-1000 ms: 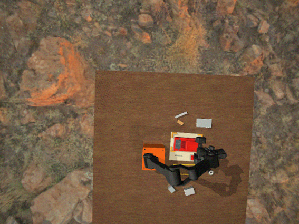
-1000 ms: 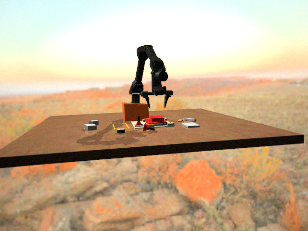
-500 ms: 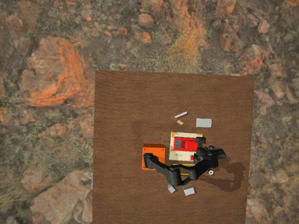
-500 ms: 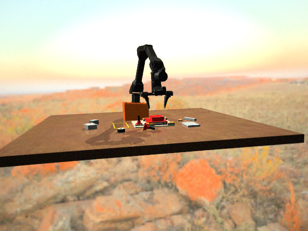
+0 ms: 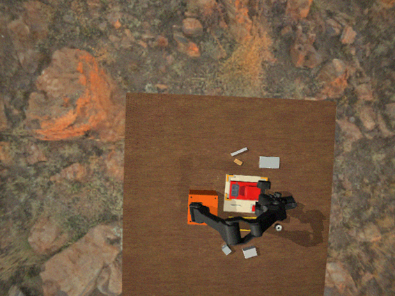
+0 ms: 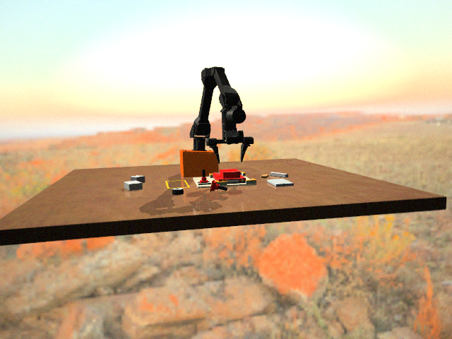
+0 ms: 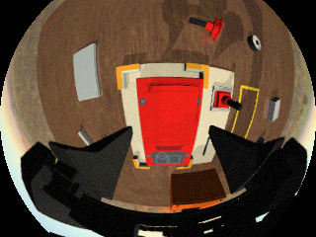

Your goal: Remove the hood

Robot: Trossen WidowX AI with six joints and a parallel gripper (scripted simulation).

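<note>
The red hood is 4 cm below my gripper tip. The rest, counted from my gripper tip: brown piece 17 cm to the left, 9 cm behind, 8 cm below; black wheel 23 cm to the right, 16 cm ahead, 7 cm below.
</note>
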